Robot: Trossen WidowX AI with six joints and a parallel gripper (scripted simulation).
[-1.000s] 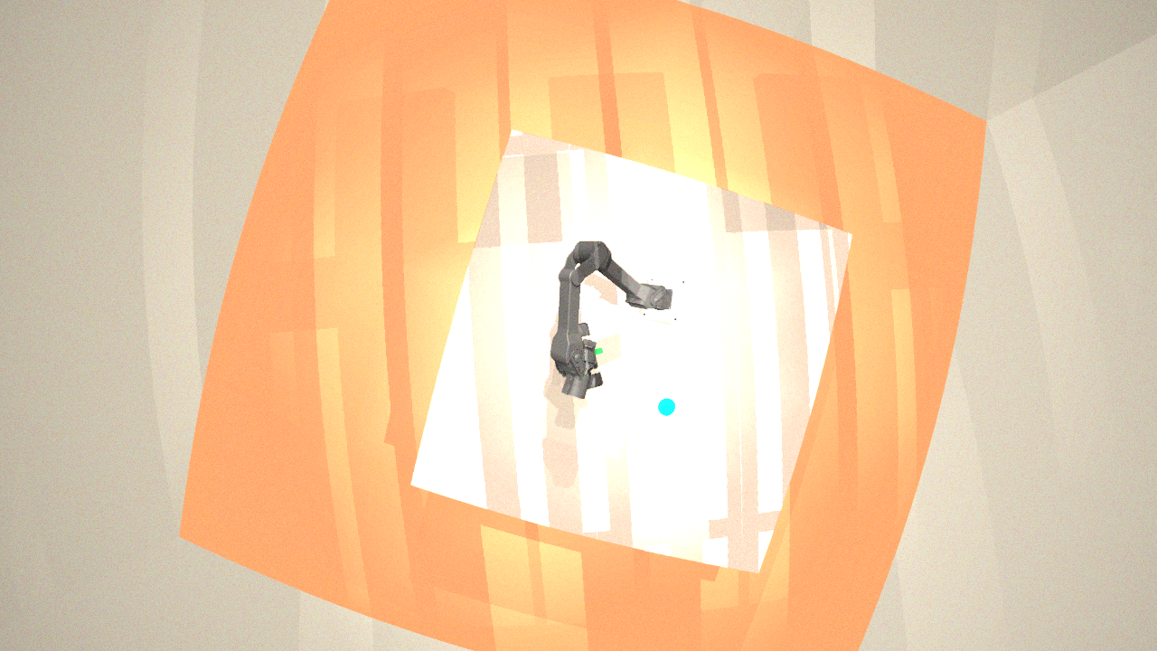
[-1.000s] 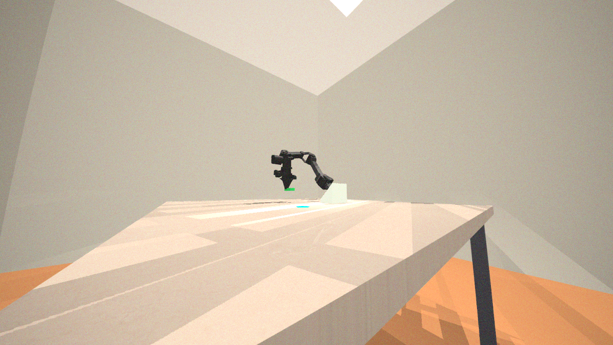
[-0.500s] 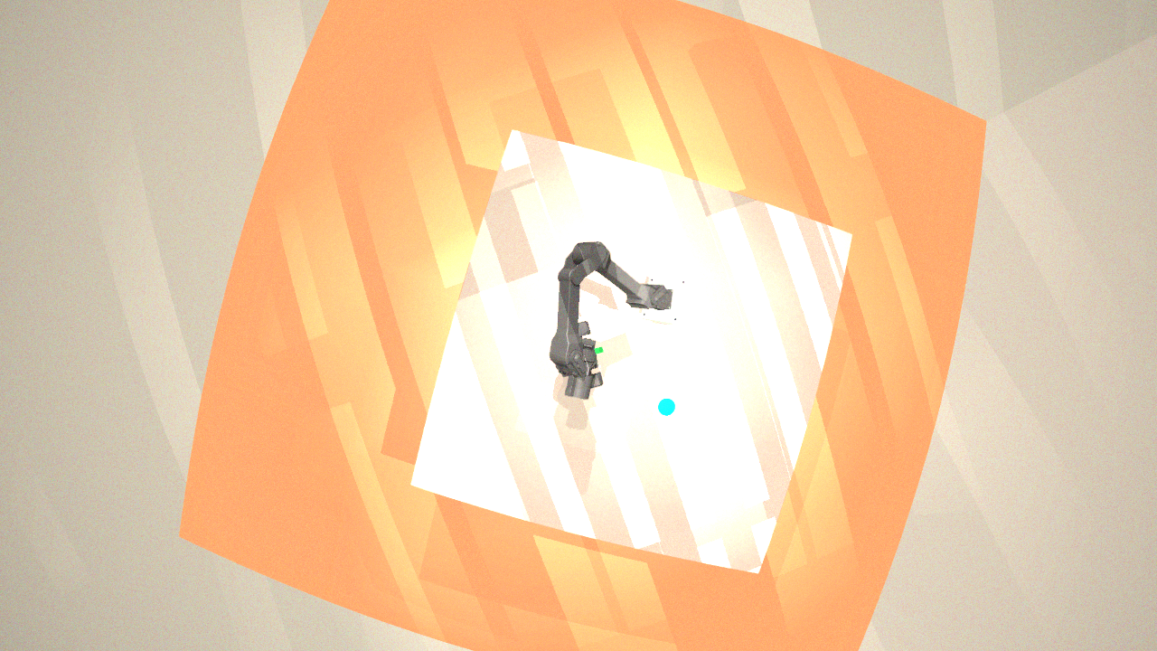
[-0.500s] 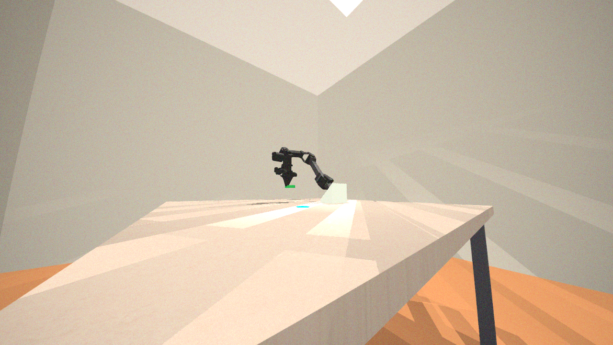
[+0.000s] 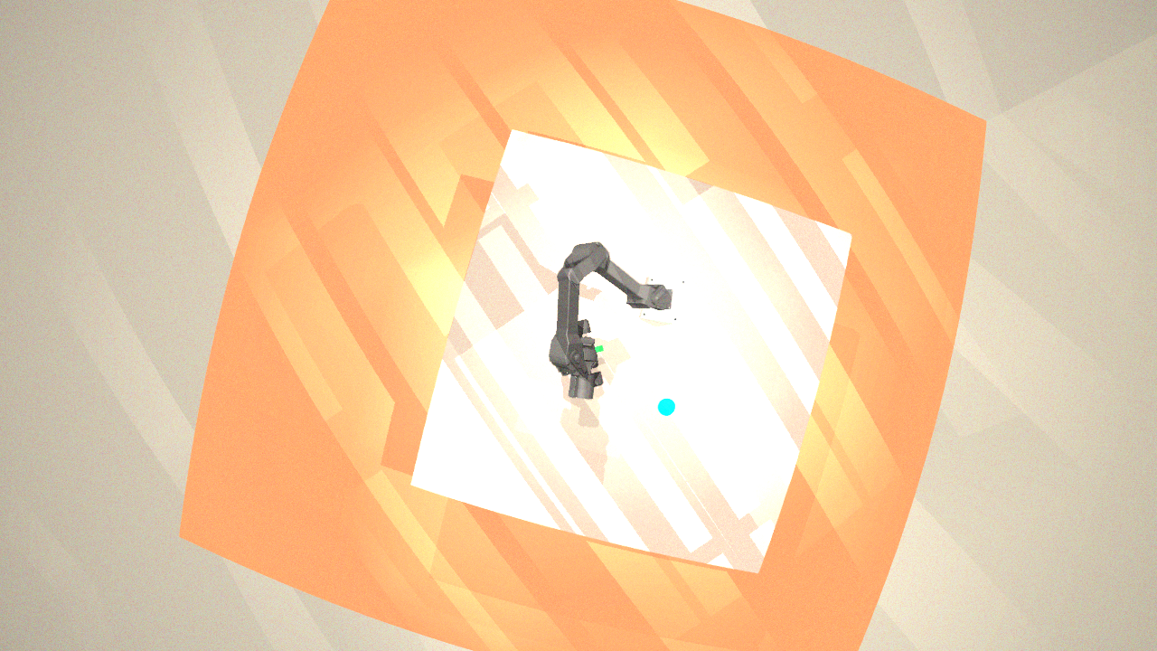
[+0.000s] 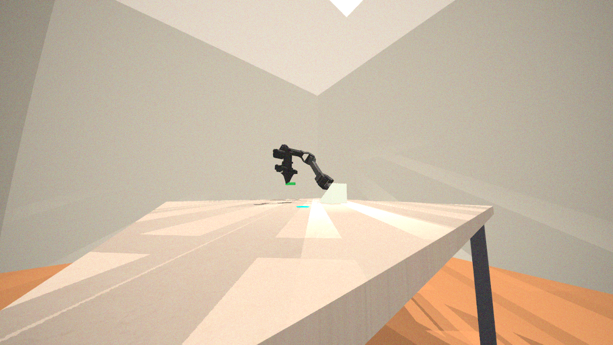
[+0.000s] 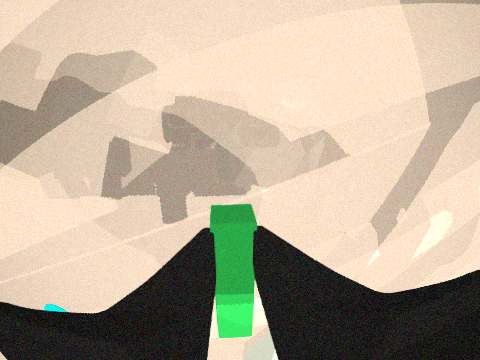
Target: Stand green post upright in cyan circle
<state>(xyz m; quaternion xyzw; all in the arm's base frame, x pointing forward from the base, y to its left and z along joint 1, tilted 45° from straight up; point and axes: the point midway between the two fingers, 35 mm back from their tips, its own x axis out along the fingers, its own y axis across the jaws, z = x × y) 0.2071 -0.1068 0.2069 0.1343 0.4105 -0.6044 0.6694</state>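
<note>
My gripper tip is 15 cm short of the cyan circle, 31 cm to the right of it and 12 cm above it. From my gripper tip the other things lie so: green post (1 cm behind, 2 cm to the left).
</note>
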